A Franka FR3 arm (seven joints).
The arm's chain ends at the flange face. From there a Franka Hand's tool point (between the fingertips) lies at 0.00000 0.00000 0.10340 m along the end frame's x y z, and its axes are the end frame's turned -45 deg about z.
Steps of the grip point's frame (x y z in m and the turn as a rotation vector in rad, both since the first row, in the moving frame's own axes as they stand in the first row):
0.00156 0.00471 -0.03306 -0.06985 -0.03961 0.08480
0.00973 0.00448 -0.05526 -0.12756 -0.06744 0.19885
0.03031 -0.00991 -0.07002 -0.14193 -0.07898 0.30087
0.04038 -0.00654 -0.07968 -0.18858 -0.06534 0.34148
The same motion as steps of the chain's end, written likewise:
0.00257 -0.00585 -0.03273 -0.07740 0.02138 0.08480
0.00711 -0.01826 -0.05419 -0.13789 0.04251 0.19885
0.01232 -0.04496 -0.06867 -0.15621 0.04451 0.30087
0.01828 -0.05278 -0.07765 -0.17955 0.08714 0.34148

